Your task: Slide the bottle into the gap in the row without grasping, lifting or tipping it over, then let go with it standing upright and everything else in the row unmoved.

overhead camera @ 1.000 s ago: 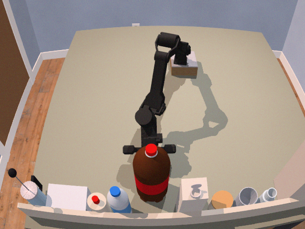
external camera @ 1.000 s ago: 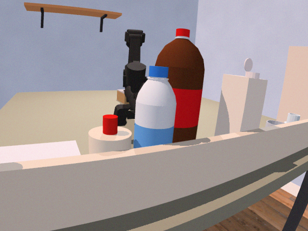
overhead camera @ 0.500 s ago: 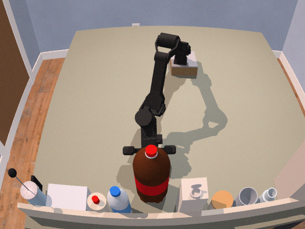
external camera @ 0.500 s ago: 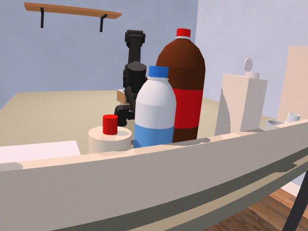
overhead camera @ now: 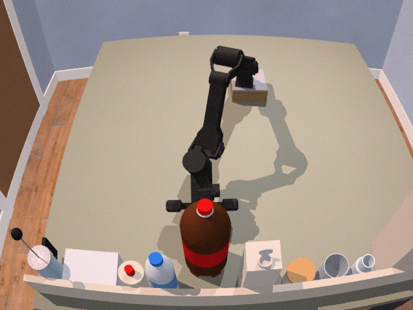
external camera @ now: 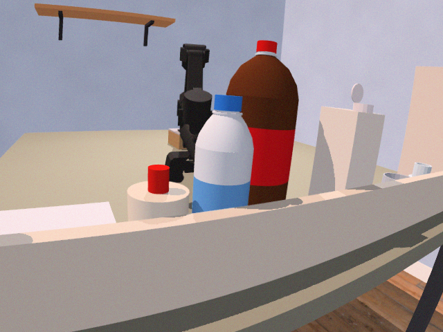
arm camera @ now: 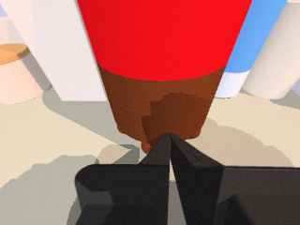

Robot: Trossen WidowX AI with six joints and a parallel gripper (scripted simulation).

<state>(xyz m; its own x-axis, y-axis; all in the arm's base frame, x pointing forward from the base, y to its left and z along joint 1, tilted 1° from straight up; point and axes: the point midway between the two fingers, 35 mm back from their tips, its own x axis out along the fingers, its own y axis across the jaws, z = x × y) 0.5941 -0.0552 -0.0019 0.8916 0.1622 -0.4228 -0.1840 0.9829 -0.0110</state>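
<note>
Right now my hand is 80 mm short of the brown cola bottle, 30 mm to the right of it and 100 mm below it. The rest, counted from my hand: raised rail (180 mm ahead, 190 mm to the left, 10 mm below); then blue-capped water bottle (180 mm ahead, 70 mm to the right, 50 mm above); then orange-lidded jar (110 mm ahead, 270 mm to the left, 20 mm below).
</note>
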